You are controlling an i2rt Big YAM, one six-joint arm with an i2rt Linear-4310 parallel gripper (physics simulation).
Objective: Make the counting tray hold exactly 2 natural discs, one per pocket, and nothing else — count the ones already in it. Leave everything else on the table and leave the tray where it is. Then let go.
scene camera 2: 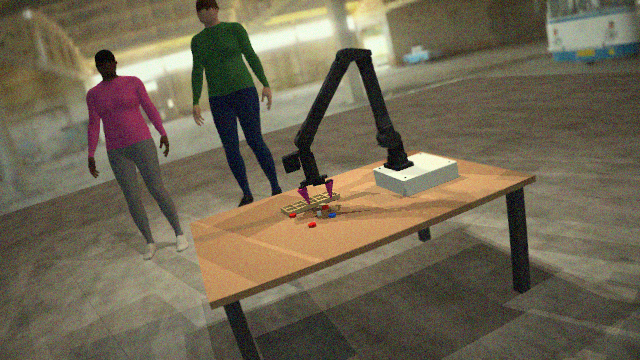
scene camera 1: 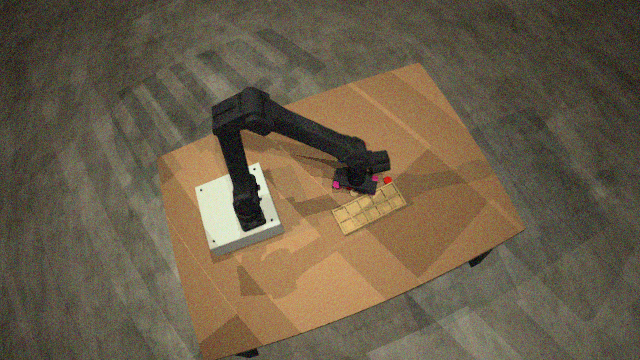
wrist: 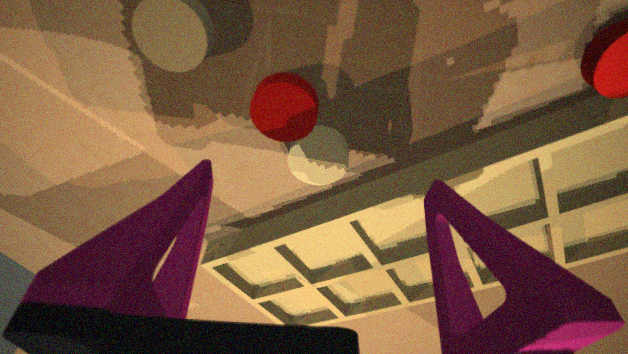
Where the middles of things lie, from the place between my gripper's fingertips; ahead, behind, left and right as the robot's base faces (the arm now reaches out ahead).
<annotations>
Now: hand 80 mm to the left of the counting tray [scene camera 1: 366, 209], 20 mm short of it and 20 mm above it.
</annotations>
